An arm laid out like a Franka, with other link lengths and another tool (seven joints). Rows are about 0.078 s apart.
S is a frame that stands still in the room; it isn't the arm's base.
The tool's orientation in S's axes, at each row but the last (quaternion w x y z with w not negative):
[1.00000 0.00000 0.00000 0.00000]
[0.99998 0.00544 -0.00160 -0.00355]
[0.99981 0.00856 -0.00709 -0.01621]
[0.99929 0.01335 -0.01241 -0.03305]
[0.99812 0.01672 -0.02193 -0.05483]
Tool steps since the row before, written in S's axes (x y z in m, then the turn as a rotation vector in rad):
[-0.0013 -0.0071 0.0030 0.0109 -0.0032 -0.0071]
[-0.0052 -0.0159 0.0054 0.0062 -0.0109 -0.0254]
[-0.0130 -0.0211 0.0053 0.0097 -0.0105 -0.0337]
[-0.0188 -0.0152 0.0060 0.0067 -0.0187 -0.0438]
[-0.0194 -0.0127 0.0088 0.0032 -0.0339 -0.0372]
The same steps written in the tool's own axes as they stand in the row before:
[-0.0013 -0.0071 0.0030 0.0109 -0.0032 -0.0071]
[-0.0051 -0.0159 0.0056 0.0062 -0.0111 -0.0253]
[-0.0122 -0.0214 0.0058 0.0096 -0.0108 -0.0337]
[-0.0176 -0.0162 0.0069 0.0069 -0.0194 -0.0435]
[-0.0175 -0.0144 0.0101 0.0054 -0.0347 -0.0362]

